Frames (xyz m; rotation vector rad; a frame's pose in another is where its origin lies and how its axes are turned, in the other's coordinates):
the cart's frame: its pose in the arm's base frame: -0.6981 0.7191 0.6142 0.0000 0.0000 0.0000
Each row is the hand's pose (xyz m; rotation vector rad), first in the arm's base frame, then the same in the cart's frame.
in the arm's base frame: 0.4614 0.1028 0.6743 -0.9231 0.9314 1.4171
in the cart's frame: 1.1595 -0.6163 0.0601 -0.9231 0.9314 1.4171
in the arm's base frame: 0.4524 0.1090 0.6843 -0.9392 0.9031 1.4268
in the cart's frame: 1.1505 -0.6101 0.0701 -0.9392 0.9031 1.4268
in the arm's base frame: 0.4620 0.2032 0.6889 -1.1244 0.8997 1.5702
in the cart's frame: 1.1601 -0.5159 0.0747 -1.1244 0.8997 1.5702
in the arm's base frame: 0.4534 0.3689 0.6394 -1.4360 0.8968 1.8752
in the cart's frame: 1.1515 -0.3502 0.0252 -1.4360 0.8968 1.8752
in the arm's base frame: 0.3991 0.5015 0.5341 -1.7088 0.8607 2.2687
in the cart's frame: 1.0972 -0.2176 -0.0801 -1.7088 0.8607 2.2687
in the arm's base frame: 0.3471 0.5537 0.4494 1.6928 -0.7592 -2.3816
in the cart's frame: 1.0452 -0.1654 -0.1648 1.6928 -0.7592 -2.3816
